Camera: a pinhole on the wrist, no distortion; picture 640 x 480 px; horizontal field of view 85.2 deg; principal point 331.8 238.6 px. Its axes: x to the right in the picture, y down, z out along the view. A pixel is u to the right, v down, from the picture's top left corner.
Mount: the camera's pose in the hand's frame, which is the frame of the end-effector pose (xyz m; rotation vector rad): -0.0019 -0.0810 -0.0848 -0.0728 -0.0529 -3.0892
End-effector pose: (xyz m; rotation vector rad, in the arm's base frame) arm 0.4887 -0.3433 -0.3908 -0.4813 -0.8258 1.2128
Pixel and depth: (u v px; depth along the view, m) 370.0 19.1 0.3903
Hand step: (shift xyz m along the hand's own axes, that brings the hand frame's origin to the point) -0.0394 0.1764 0.2988
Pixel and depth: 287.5 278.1 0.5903
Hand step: 0.1038 -0.1232 0.5031
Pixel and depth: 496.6 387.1 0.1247
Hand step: -0.0523 -0.1327 0.0443
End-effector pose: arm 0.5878 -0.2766 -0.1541 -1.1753 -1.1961 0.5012
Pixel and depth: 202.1 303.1 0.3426
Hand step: 0.1446 -0.1258 0.2532
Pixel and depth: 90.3 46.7 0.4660
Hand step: 0.3289 0.2082 0.3564
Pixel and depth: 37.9 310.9 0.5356
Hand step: 0.4799 -0.1504 0.4319
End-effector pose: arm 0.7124 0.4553 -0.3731 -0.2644 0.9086 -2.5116
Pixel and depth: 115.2 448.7 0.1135
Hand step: 0.0774 -0.1418 0.0274
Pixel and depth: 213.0 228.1 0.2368
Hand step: 0.0893 -0.0614 0.1475
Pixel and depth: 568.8 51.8 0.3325
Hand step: -0.2217 0.0975 0.2521
